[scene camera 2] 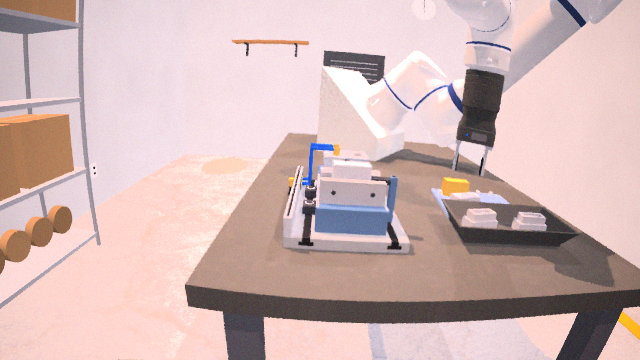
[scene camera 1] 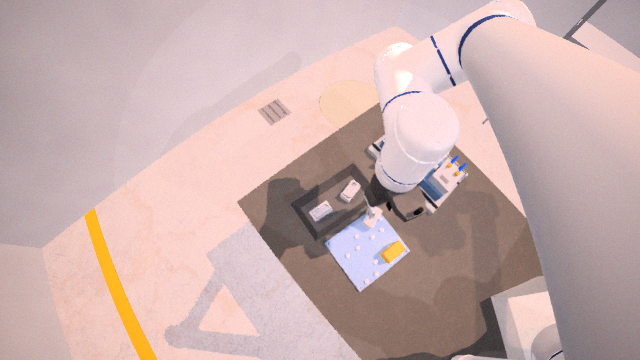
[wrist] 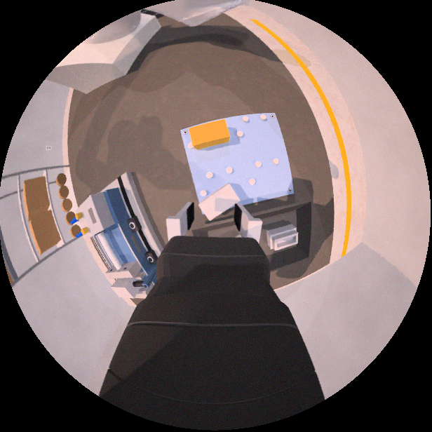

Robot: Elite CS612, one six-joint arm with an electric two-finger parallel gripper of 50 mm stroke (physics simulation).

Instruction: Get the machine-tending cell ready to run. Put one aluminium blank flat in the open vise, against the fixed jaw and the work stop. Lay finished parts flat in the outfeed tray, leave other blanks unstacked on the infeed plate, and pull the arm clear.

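Pixels of known places: gripper, fingertip midpoint: [scene camera 2: 467, 172] [scene camera 1: 378, 210]; arm's base, link origin: [scene camera 2: 377, 110].
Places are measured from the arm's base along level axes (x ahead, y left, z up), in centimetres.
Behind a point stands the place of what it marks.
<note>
My gripper [scene camera 2: 469, 170] @(y 16.0, x 62.7, z -5.8 cm) [wrist: 213, 211] is open and empty, pointing down above the tray-side end of the infeed plate [scene camera 1: 367, 260] @(y 24.6, x 53.5, z -14.2 cm) [scene camera 2: 495, 200] @(y 28.3, x 53.0, z -14.2 cm) [wrist: 270, 145]. A pale blank [scene camera 1: 371, 220] @(y 17.7, x 62.0, z -10.6 cm) [scene camera 2: 465, 196] @(y 16.2, x 63.7, z -10.6 cm) [wrist: 220, 201] lies at that end, turned askew to the plate edge and apart from the fingers. Two pale finished parts [scene camera 1: 320, 211] @(y 27.8, x 72.5, z -11.7 cm) [scene camera 1: 350, 191] @(y 17.0, x 72.6, z -11.8 cm) [scene camera 2: 480, 218] @(y 16.0, x 74.4, z -11.2 cm) [scene camera 2: 530, 221] @(y 26.8, x 73.9, z -11.2 cm) sit apart in the dark outfeed tray [scene camera 2: 510, 236] @(y 20.5, x 78.8, z -12.4 cm); one part [wrist: 282, 237] shows in the wrist view. The blue vise [scene camera 2: 350, 220] @(y -7.1, x 80.8, z -10.8 cm) has a pale block [scene camera 2: 351, 170] @(y -7.7, x 76.8, z -4.1 cm) above its near jaw; I cannot tell what it is. The arm hides much of the vise from above.
A yellow block [scene camera 1: 393, 251] @(y 18.0, x 51.3, z -10.6 cm) [scene camera 2: 455, 186] @(y 17.2, x 52.8, z -11.7 cm) [wrist: 209, 134] lies on the plate's far corner, among small round pegs. A blue bracket [scene camera 2: 312, 162] @(y -16.0, x 57.4, z -8.1 cm) rises beside the vise. The white slanted pedestal [scene camera 2: 345, 115] @(y -11.2, x 14.6, z -1.6 cm) stands at the back of the table. A shelf rack [scene camera 2: 82, 125] stands left.
</note>
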